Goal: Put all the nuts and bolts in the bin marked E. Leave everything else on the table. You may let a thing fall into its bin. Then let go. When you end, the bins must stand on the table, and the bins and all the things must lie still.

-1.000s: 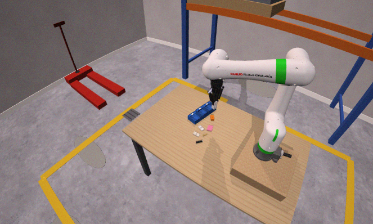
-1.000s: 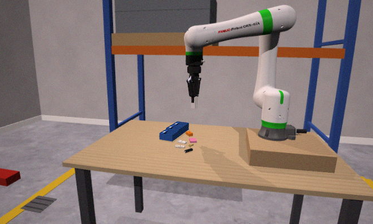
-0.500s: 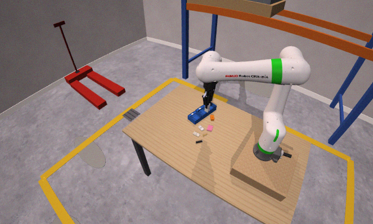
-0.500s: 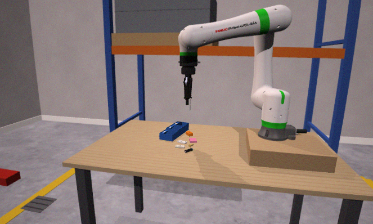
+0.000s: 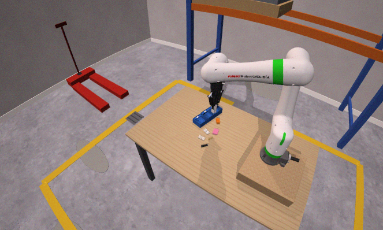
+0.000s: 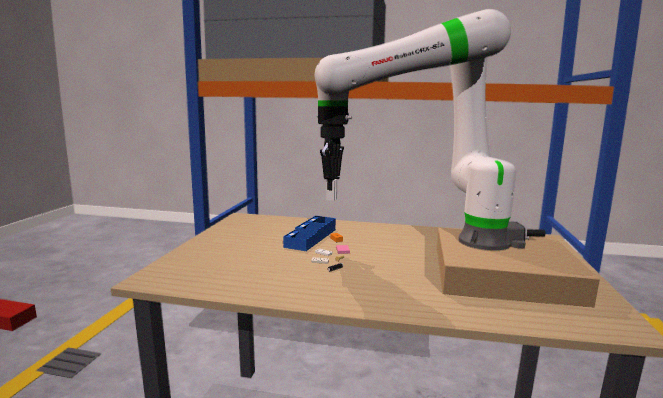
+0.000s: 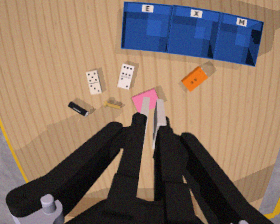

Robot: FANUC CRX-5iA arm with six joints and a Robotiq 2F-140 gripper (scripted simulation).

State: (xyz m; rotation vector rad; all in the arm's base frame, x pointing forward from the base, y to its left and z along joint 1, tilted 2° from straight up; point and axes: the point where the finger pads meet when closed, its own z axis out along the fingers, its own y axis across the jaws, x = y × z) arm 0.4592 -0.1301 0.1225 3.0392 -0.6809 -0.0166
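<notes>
The blue bin row is 7 cm ahead of my hand, 10 cm to the right of it and 18 cm below it. Also, from my hand: orange block: 1 cm behind, 9 cm to the right, 19 cm below; then pink block: 4 cm behind, 3 cm to the left, 19 cm below; then brass piece: 3 cm behind, 11 cm to the left, 19 cm below.
</notes>
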